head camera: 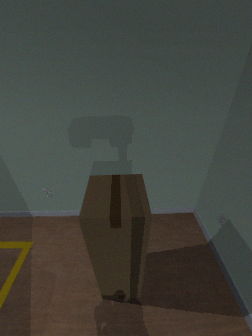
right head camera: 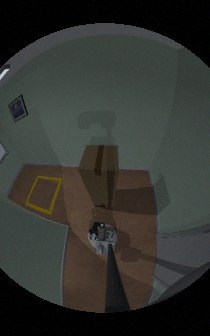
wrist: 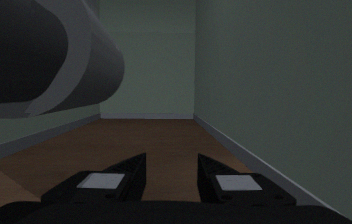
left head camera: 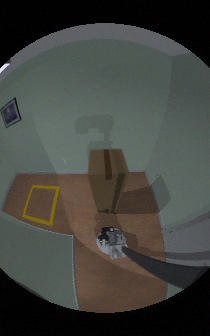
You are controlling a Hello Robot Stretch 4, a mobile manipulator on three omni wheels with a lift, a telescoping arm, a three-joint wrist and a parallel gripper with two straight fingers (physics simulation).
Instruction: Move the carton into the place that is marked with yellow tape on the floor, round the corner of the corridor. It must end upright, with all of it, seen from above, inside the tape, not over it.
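Places are measured from the robot's base along level axes (x left, y up, z ahead), in millimetres.
Pixels of known places: gripper, fingertip midpoint: (right head camera: 92,240) (wrist: 171,168) (left head camera: 103,246).
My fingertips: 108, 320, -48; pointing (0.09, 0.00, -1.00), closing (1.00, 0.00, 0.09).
Note:
Behind a point stands the place of what it marks, as x, y, z.
The brown carton (head camera: 112,255) @(49, 689, 512) (left head camera: 101,187) @(74, 808, 513) (right head camera: 93,182) @(72, 808, 513) stands tall and upright on the floor ahead, with a dark strip over its top. It is outside the yellow tape (head camera: 14,272) @(1013, -26, 758) (left head camera: 53,206) @(1017, -26, 595) (right head camera: 56,195) @(1005, -29, 630), which outlines a four-sided place on the floor to its left. A strip of floor lies between carton and tape. My gripper (wrist: 171,168) @(108, 320, -48) is open in the wrist view, its two dark fingers apart with floor showing between them. The carton does not show in the wrist view. Contact between the robot and the carton's lower part cannot be made out.
The far wall (head camera: 170,125) @(-478, 1121, 1365) rises behind the carton, and a right wall (head camera: 235,165) @(-956, 885, 1043) meets it at a corner. A near-left wall (left head camera: 35,260) @(589, 901, -176) (right head camera: 30,245) @(590, 815, -220) ends in a corner edge between me and the tape. A picture (left head camera: 10,113) @(1625, 1623, 1425) (right head camera: 18,108) @(1603, 1625, 1424) hangs at the left.

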